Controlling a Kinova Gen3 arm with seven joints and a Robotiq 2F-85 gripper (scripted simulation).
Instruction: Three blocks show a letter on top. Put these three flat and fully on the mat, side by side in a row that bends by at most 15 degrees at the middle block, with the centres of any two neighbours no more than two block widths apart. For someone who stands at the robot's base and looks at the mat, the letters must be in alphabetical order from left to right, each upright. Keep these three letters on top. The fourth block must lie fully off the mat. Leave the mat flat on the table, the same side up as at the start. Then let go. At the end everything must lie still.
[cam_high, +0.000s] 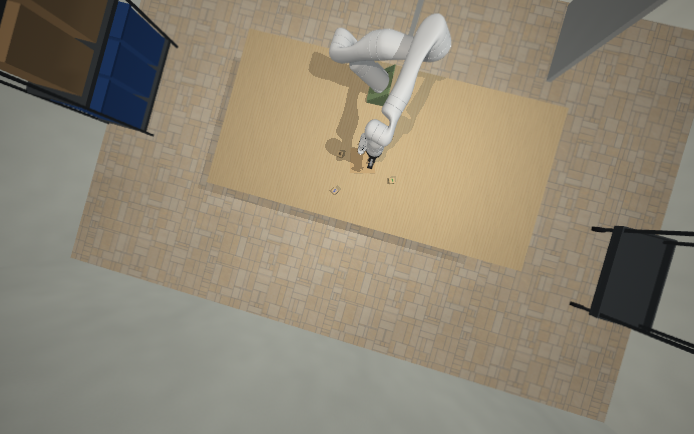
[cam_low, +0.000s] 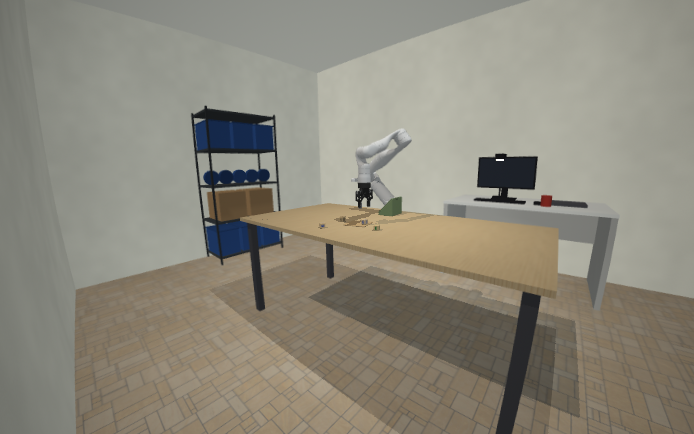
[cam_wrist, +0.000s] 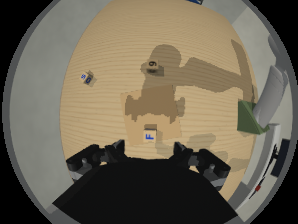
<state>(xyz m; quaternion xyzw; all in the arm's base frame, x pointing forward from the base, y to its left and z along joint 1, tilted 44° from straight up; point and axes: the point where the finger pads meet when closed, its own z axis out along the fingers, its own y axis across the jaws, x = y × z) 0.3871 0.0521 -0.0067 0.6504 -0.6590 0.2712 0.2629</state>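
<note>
Now: hand 13 cm to the right of the green-marked block, 10 cm above it and 8 cm short of it. Round my hand: tan mat 11 cm below, 5 cm to the right.
</note>
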